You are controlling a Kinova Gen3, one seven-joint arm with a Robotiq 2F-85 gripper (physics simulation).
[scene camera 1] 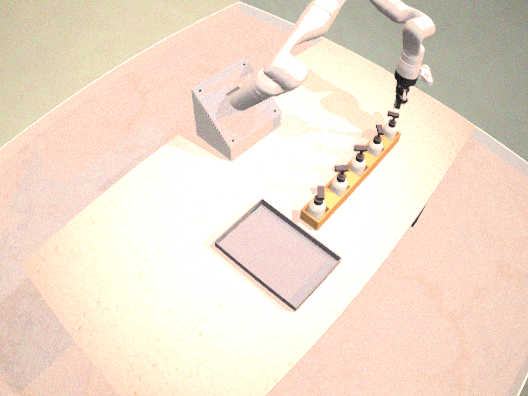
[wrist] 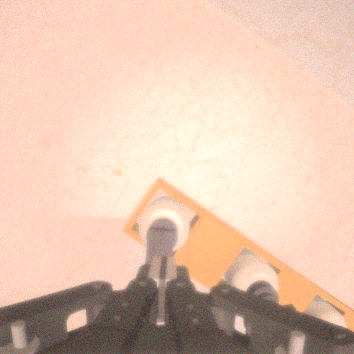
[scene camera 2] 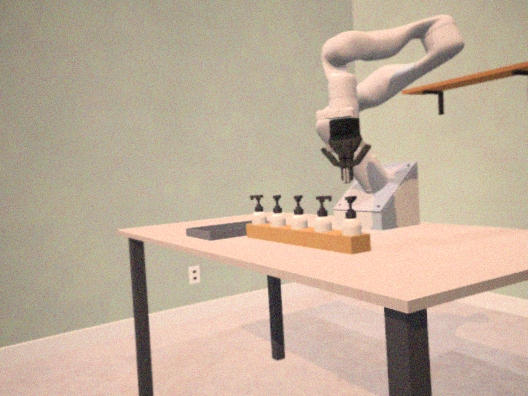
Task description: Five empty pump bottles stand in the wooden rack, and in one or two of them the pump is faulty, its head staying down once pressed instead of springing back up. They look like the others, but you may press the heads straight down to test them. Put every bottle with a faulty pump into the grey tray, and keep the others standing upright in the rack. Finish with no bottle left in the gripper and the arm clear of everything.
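Frame: origin at the arm's base, x right, y ahead, z up, level; metres.
Seen in the pictures: gripper, fingertip midpoint: [scene camera 1: 396, 107] [wrist: 163, 271] [scene camera 2: 347, 183]; arm's base, origin of the base link: [scene camera 1: 240, 97] [scene camera 2: 376, 184].
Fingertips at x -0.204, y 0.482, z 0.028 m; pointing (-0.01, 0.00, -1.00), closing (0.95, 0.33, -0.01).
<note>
Offsets run from my fingertips to a thing's top centre. "pt": to the spot under its first point.
Five white pump bottles {dx +0.422, dy -0.103, dz -0.034 m} [scene camera 1: 317, 207] {dx +0.314, dy -0.076, dz -0.034 m} [scene camera 1: 340, 184] {dx +0.209, dy -0.052, dz -0.034 m} [scene camera 1: 358, 164] {dx +0.102, dy -0.024, dz -0.034 m} [scene camera 1: 376, 145] {dx -0.006, dy +0.001, dz -0.034 m} [scene camera 1: 392, 129] with dark heads stand upright in the wooden rack {dx +0.208, dy -0.050, dz -0.129 m} [scene camera 1: 309, 219] [scene camera 2: 300, 239] [wrist: 205, 250]. In scene camera 2 all five heads stand raised at similar heights. My gripper [scene camera 1: 397, 105] [scene camera 2: 346, 181] [wrist: 163, 271] is shut and empty. It hangs a little above the end bottle {pt dx -0.020, dy +0.023, dz -0.109 m} [scene camera 2: 351, 227] [wrist: 165, 212] farthest from the tray, with a gap to its head {dx -0.006, dy +0.002, dz -0.042 m} [scene camera 2: 350, 200]. In the wrist view the fingertips hide part of that head. The grey tray {dx +0.587, dy -0.144, dz -0.144 m} [scene camera 1: 280, 250] [scene camera 2: 215, 231] is empty.
The tray lies beside the rack's other end. The arm's grey slanted base [scene camera 1: 215, 120] [scene camera 2: 402, 195] stands on the table, behind the rack in scene camera 2. A wooden wall shelf [scene camera 2: 475, 79] is at the right of scene camera 2.
</note>
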